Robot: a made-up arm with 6 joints.
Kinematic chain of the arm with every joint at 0, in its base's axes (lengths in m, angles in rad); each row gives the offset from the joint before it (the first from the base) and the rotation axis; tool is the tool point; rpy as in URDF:
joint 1: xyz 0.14 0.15 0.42 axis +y
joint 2: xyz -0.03 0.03 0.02 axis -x
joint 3: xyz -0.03 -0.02 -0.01 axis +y
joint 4: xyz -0.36 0.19 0 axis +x
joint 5: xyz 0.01 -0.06 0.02 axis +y
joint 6: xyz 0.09 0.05 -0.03 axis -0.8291 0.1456 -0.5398
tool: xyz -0.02 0.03 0.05 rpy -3.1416 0 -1.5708
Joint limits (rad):
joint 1: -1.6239..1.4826
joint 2: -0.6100..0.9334
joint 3: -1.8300..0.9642
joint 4: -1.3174..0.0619
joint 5: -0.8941..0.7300
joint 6: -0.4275..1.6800
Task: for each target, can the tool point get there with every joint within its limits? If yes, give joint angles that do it. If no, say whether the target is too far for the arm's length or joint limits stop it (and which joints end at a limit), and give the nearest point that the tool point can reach.
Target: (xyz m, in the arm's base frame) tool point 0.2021 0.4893 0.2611
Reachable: yes | joints -1.0454 -0.4458 -1.3051 -0.2037 0.3200 0.7244
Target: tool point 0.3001 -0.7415 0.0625
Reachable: no: too far | nearest point 0.2402 -0.0213 0.1962 | short by 0.735 m
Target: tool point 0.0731 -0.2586 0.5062
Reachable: no: joint limits stop it (at a limit: joint 1, joint 2, joint 4, joint 5, joint 6) | nearest point -0.0974 -0.0211 0.4839 | short by 0.293 m
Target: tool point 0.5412 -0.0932 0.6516
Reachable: no: joint limits stop it (at a limit: joint 1, joint 2, joint 5, joint 6) | nearest point 0.4262 0.0597 0.5327 | short by 0.225 m
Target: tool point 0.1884 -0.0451 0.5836
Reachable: no: joint limits stop it (at a limit: joint 1, joint 2, joint 3, joint 4, joint 5, joint 6) | nearest point 0.3481 0.0038 0.5066 | short by 0.184 m
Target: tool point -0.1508 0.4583 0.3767
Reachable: yes | joints -0.0940 -0.2846 -0.4071 -0.9825 -0.7372 1.1099
